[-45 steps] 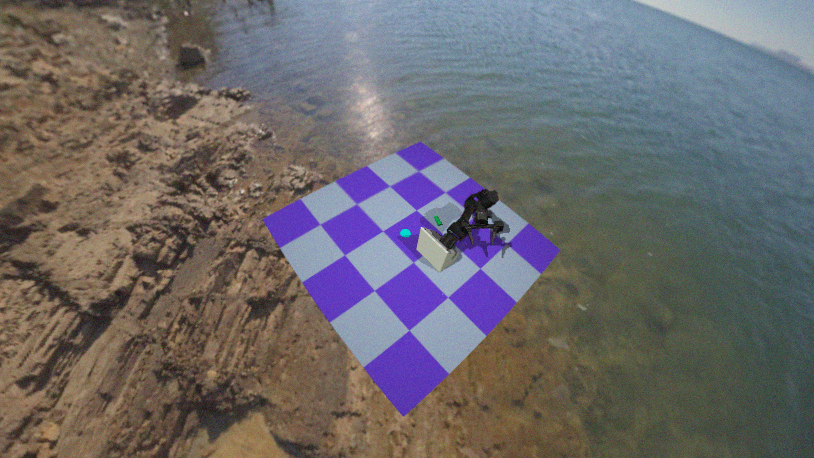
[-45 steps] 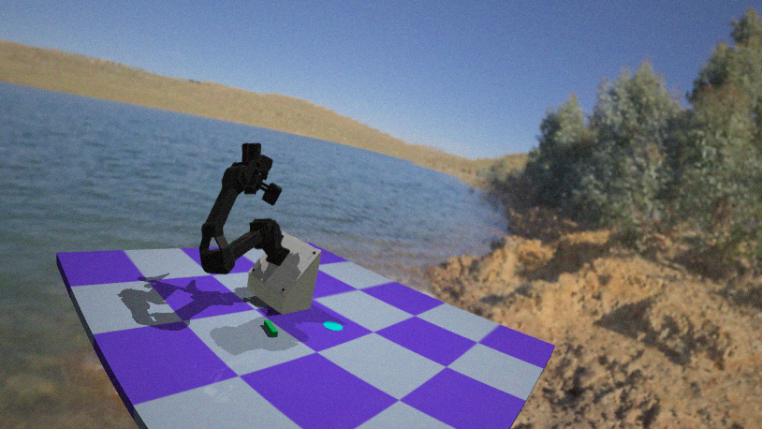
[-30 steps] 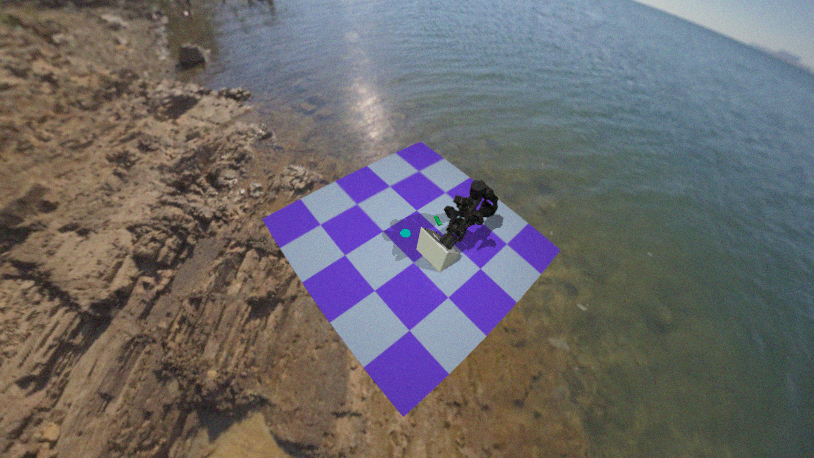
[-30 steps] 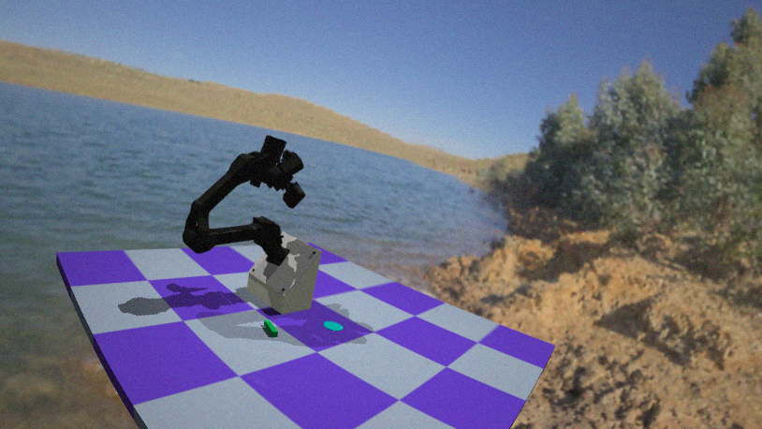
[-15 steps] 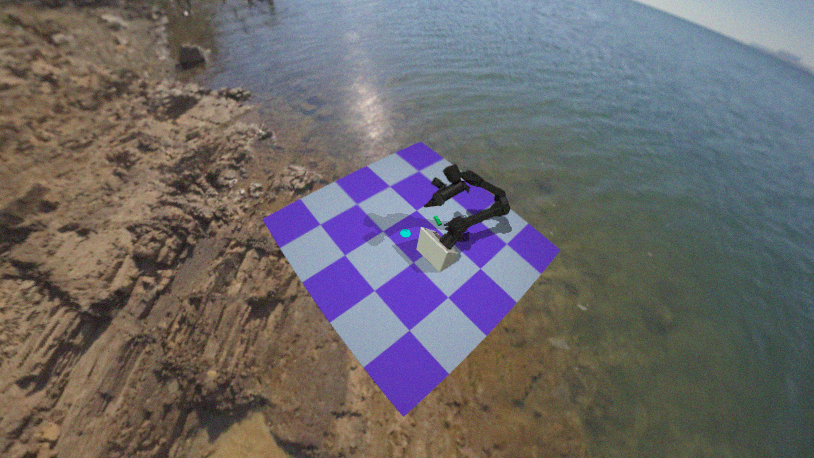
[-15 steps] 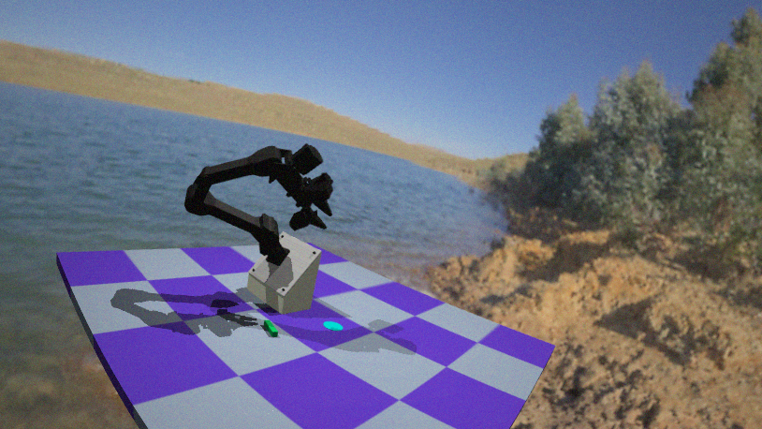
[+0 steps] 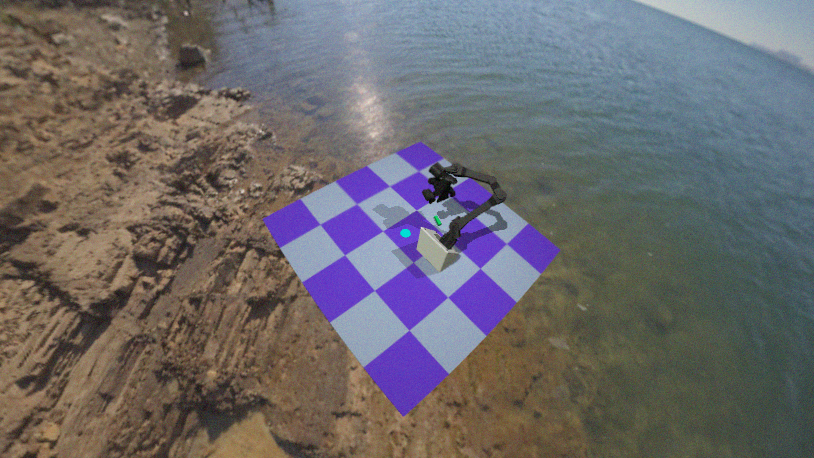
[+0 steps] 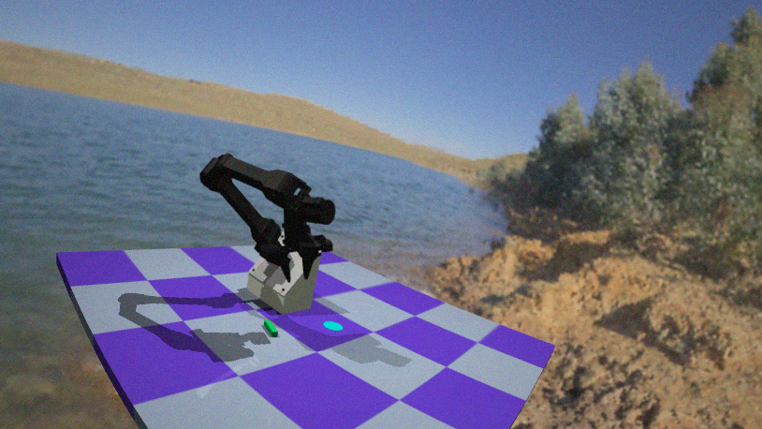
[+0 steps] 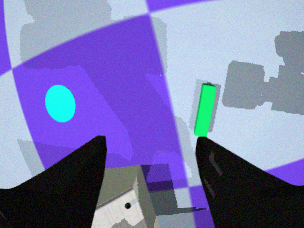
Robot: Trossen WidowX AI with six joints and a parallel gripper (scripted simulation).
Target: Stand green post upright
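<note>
Now: the green post 15 cm below my gripper tip, 4 cm to the right of it and 3 cm behind it. From my gripper tip the other things lie so: cyan circle: 17 cm to the left, 16 cm below, 3 cm ahead.
</note>
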